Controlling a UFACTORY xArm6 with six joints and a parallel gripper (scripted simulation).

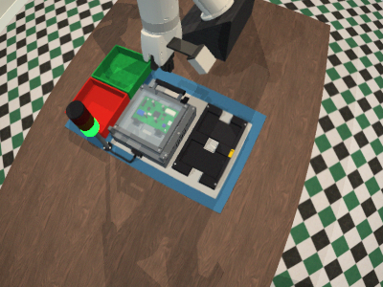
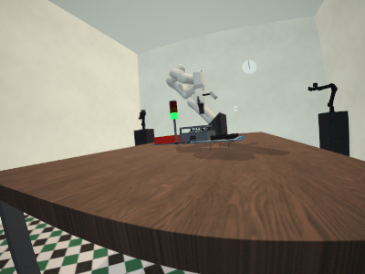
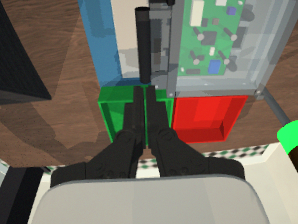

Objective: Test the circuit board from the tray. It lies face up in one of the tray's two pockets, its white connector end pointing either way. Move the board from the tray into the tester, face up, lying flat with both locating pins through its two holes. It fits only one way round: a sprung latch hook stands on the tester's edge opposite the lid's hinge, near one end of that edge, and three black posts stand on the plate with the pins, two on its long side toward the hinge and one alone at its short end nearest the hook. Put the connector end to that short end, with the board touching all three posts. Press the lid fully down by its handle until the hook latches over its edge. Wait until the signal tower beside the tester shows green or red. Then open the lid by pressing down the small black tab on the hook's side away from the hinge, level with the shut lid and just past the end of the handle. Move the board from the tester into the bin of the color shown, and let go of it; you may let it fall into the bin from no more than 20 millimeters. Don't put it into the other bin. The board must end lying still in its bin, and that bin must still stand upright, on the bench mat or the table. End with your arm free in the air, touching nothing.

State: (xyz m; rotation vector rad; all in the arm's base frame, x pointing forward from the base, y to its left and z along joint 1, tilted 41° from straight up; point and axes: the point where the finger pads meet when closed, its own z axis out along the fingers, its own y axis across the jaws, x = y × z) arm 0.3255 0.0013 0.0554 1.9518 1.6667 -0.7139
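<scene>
My hand is 3 cm short of the latch hook, 6 cm to the right of it and 11 cm above it. The rest, counted from my hand: black nest (9 cm ahead, 13 cm below); green circuit board (8 cm ahead, 1 cm to the right, 13 cm below); clear lid (9 cm ahead, 1 cm to the right, 11 cm below).
</scene>
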